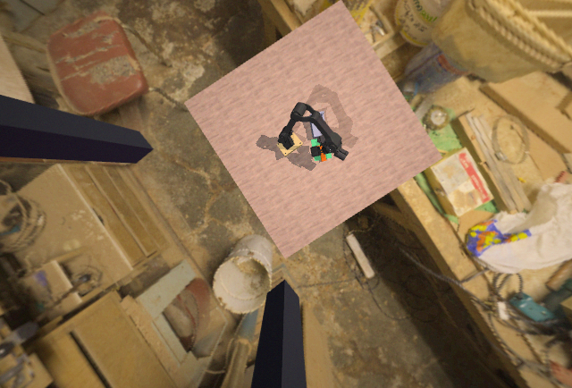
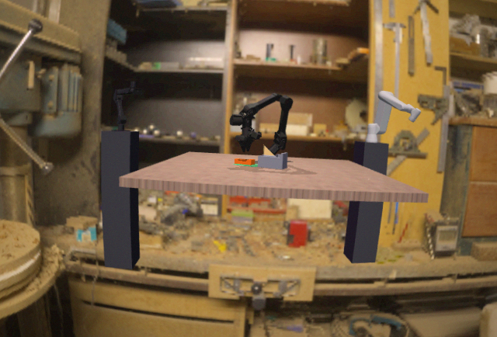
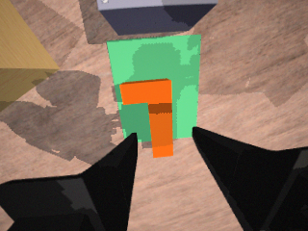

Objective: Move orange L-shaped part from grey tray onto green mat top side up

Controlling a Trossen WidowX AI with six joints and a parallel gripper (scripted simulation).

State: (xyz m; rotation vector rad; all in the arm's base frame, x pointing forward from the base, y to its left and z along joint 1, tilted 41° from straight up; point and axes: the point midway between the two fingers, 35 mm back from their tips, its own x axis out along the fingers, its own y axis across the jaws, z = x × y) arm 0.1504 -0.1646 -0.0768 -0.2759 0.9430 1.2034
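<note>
Now: the orange L-shaped part 5 cm below my gripper tip and 2 cm to the left of it. The rest, counted from my gripper tip: green mat: 9 cm below, 2 cm to the left, 1 cm ahead.
</note>
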